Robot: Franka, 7 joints.
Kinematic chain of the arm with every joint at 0, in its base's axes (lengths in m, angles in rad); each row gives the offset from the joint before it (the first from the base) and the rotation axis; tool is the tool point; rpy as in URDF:
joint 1: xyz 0 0 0.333 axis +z
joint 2: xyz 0 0 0 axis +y
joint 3: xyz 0 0 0.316 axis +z
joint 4: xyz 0.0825 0 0 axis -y
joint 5: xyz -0.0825 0 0.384 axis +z
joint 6: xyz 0 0 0 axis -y
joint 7: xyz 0.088 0 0 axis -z
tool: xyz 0 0 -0.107 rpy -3.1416 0 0
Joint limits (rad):
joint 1: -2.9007..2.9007
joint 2: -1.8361..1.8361
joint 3: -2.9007..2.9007
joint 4: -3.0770..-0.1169
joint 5: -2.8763..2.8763
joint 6: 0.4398..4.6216
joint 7: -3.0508..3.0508
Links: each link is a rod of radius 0.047 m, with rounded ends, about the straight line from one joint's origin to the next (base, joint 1, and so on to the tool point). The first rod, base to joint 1, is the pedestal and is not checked.
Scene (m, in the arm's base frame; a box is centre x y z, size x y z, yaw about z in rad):
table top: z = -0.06
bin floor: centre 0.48 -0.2 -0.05 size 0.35 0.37 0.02 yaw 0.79
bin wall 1: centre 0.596 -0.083 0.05 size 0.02 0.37 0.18 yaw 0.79
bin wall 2: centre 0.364 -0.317 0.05 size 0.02 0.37 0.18 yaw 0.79
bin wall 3: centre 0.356 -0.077 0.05 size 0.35 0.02 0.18 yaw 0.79
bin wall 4: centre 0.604 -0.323 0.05 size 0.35 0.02 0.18 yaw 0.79
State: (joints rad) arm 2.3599 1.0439 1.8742 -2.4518 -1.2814 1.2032 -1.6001
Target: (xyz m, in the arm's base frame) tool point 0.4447 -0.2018 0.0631
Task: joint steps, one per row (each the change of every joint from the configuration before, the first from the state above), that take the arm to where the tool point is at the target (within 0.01 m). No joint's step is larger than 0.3 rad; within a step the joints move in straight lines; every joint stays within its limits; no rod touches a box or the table.
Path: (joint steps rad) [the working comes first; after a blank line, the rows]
Joints at the target: 2.9007 -0.6598 2.9007 -2.2128 -1.3524 2.7742 -1.6001
Straight joint move there: touches bin wall 2.

1: 0.0861 -0.1806 0.1664 0.0037 -0.0191 0.2747 0.0000
2: 0.0861 -0.1806 0.1664 0.0037 -0.0191 0.2747 0.0000
3: 0.0861 -0.1807 0.1664 0.0036 -0.0190 0.2747 0.0000
4: 0.0862 -0.1806 0.1664 0.0037 -0.0191 0.2747 0.0000
5: 0.0861 -0.1806 0.1664 0.0037 -0.0191 0.2747 0.0000
6: 0.0861 -0.1806 0.1663 0.0037 -0.0191 0.2747 0.0000
7: 0.0080 -0.2067 0.0094 0.0723 0.0145 -0.0257 0.0000
8: 0.0081 -0.2067 0.0094 0.0723 0.0145 -0.0257 0.0000
9: 0.0080 -0.2066 0.0094 0.0723 0.0145 -0.0258 0.0000

